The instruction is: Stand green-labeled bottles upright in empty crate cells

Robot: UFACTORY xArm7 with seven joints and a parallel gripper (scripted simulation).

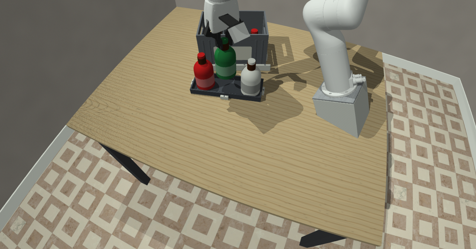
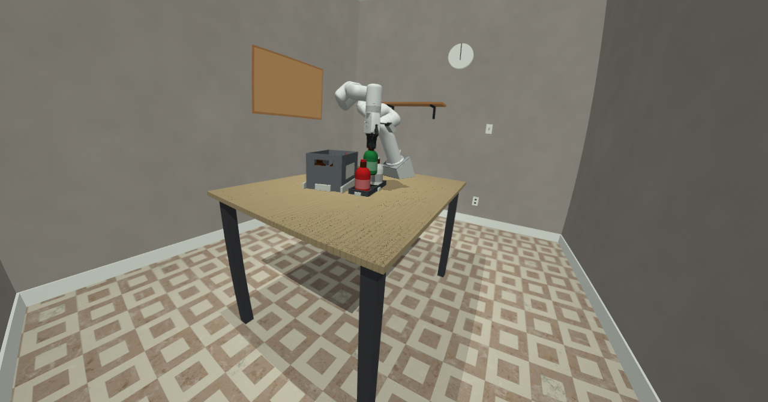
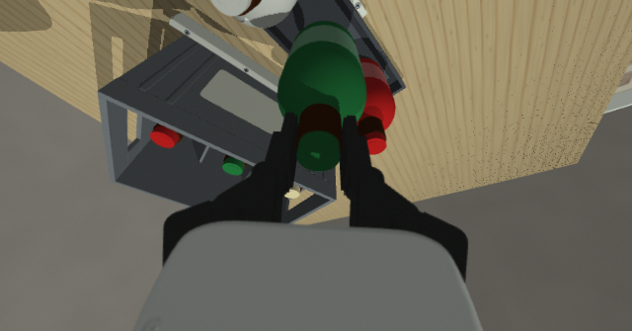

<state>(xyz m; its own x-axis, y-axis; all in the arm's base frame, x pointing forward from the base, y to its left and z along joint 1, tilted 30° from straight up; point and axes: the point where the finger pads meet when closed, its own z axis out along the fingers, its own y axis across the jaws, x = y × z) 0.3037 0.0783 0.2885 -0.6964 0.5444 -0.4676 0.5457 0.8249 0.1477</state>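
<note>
Now: the green-labeled bottle 7 cm below my hand. Round my hand: white bottle (9 cm behind, 1 cm to the right, 15 cm below); then dark tray (22 cm below); then red bottle (9 cm ahead, 1 cm to the left, 15 cm below).
</note>
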